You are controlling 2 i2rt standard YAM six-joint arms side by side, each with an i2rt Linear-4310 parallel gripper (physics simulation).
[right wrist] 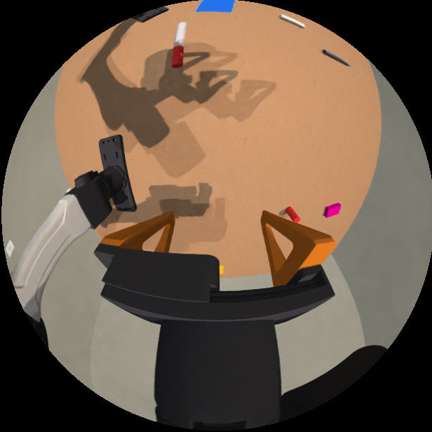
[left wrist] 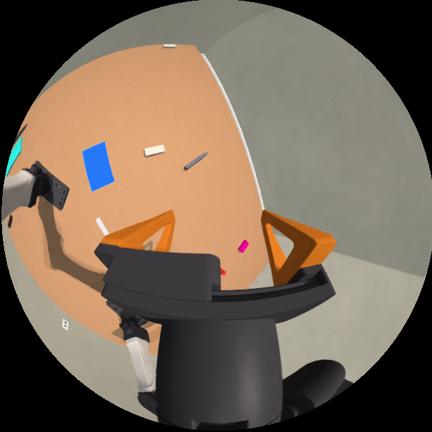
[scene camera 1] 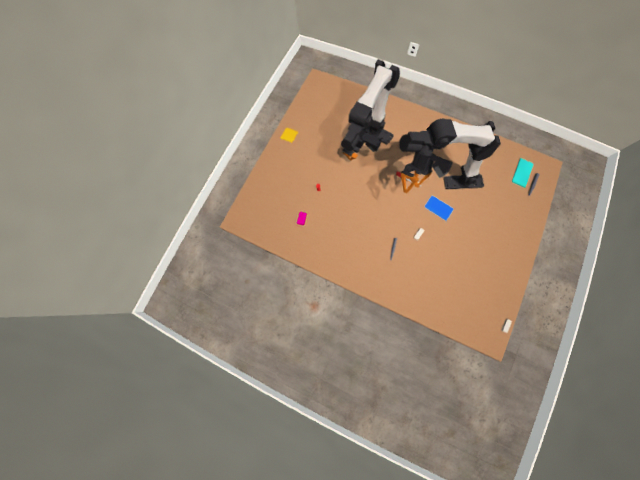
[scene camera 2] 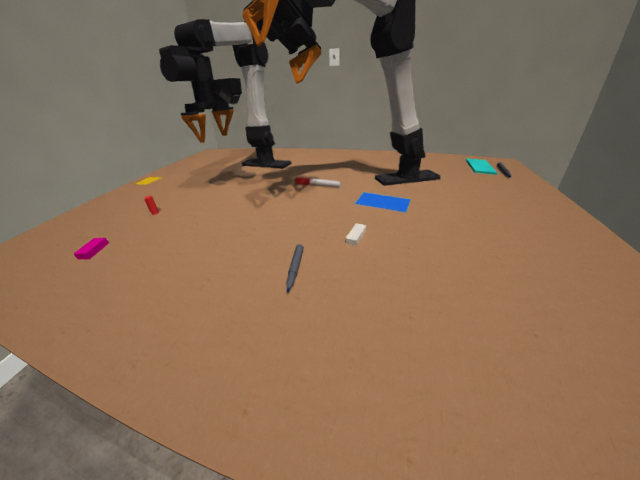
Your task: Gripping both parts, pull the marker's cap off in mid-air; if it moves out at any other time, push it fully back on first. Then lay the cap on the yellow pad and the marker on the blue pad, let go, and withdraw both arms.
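Pixels of known places: left gripper, fingertip midpoint: (scene camera 1: 410, 189) (scene camera 2: 281, 64); right gripper, fingertip midpoint: (scene camera 1: 354, 151) (scene camera 2: 214, 138); left arm's base, origin of the base link: (scene camera 1: 463, 182) (scene camera 2: 407, 178); right arm's base, origin of the base link: (scene camera 1: 374, 131) (scene camera 2: 266, 164).
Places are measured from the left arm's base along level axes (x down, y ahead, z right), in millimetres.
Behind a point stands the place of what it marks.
The marker lies on the table, with its white body (scene camera 2: 326, 183) @(z 261, x -12, y -6 mm) (left wrist: 102, 226) (right wrist: 180, 34) and red cap (scene camera 2: 302, 181) @(z 326, x -13, y -46 mm) (right wrist: 177, 57) joined in line. A narrow grey band shows between them in the right wrist view; I cannot tell whether the cap is fully on. My left gripper (scene camera 1: 415, 183) @(z 369, x -303, y 150 mm) (scene camera 2: 279, 62) @(z 369, x -303, y 150 mm) (left wrist: 217, 214) is open and empty, high above the marker. My right gripper (scene camera 2: 212, 137) @(z 563, x -152, y -123 mm) (right wrist: 217, 215) is open and empty above the table, between marker and yellow pad in scene camera 1. The yellow pad (scene camera 1: 289, 134) @(z 900, x -1, y -348 mm) (scene camera 2: 148, 180) @(z 901, x -1, y -347 mm) and blue pad (scene camera 1: 438, 208) @(z 151, x -1, y 135 mm) (scene camera 2: 382, 202) @(z 151, x -1, y 137 mm) (left wrist: 98, 166) bear nothing.
A short red cylinder (scene camera 1: 318, 187) @(z 748, x -46, y 3 mm) (scene camera 2: 151, 205) @(z 746, x -27, y 3 mm) and magenta block (scene camera 1: 301, 218) @(z 842, x -15, y 151 mm) (scene camera 2: 92, 248) @(z 827, x -14, y 164 mm) lie left of the marker. A white block (scene camera 1: 419, 234) @(z 266, x -12, y 266 mm) (scene camera 2: 355, 234) @(z 273, x -12, y 273 mm) and grey pen (scene camera 1: 393, 248) @(z 400, x -13, y 329 mm) (scene camera 2: 294, 268) @(z 400, x -14, y 342 mm) lie nearer. A teal pad (scene camera 1: 523, 172) @(z -326, x -8, y -36 mm) and dark pen (scene camera 1: 533, 183) @(z -359, x -16, y 31 mm) lie far right.
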